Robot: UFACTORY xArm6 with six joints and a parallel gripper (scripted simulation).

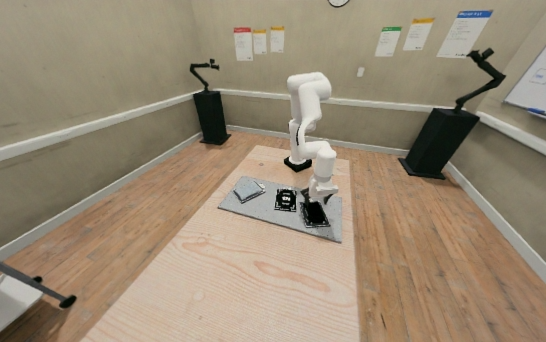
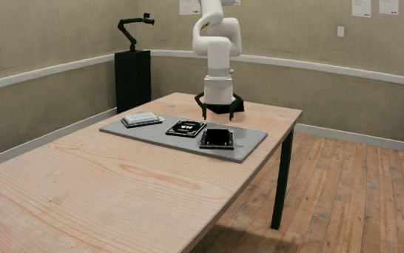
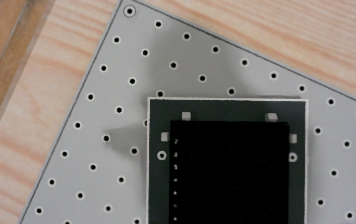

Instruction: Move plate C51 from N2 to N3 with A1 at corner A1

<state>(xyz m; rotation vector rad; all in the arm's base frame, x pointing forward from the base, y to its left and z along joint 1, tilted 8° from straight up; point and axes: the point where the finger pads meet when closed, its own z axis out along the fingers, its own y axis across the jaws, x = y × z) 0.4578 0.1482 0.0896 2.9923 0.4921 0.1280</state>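
My hand is 70 mm above the black plate. Round my hand: pale plate: 390 mm to the right, 80 mm below, 80 mm behind.
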